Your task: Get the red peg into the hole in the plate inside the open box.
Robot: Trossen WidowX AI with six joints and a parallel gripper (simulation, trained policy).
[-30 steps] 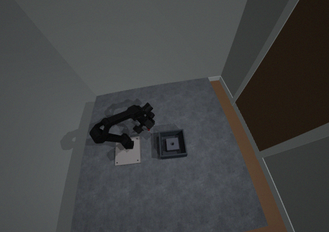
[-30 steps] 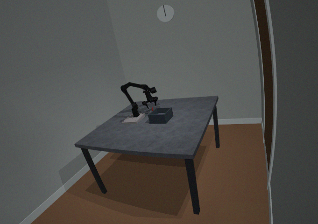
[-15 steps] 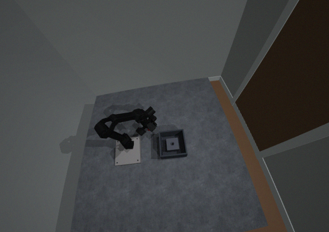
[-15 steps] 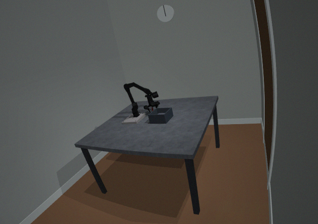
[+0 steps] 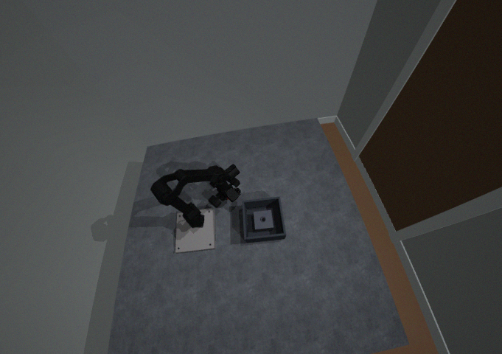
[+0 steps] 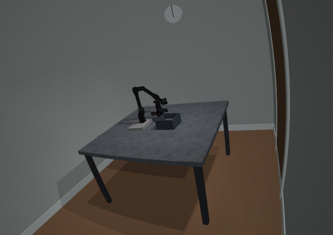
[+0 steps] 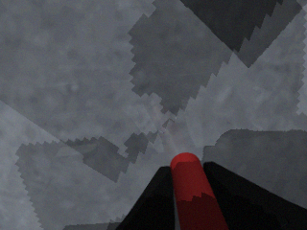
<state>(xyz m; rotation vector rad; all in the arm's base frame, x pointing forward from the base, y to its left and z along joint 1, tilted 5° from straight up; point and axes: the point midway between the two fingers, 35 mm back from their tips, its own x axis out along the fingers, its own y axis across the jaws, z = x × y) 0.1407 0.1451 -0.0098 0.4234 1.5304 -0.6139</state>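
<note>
Now: the light grey plate 21 cm ahead of my gripper tip, 14 cm to the right of it and 4 cm above it. Also, from my gripper tip: red peg 3 cm above; dark box 21 cm ahead, 14 cm to the right, 2 cm above.
</note>
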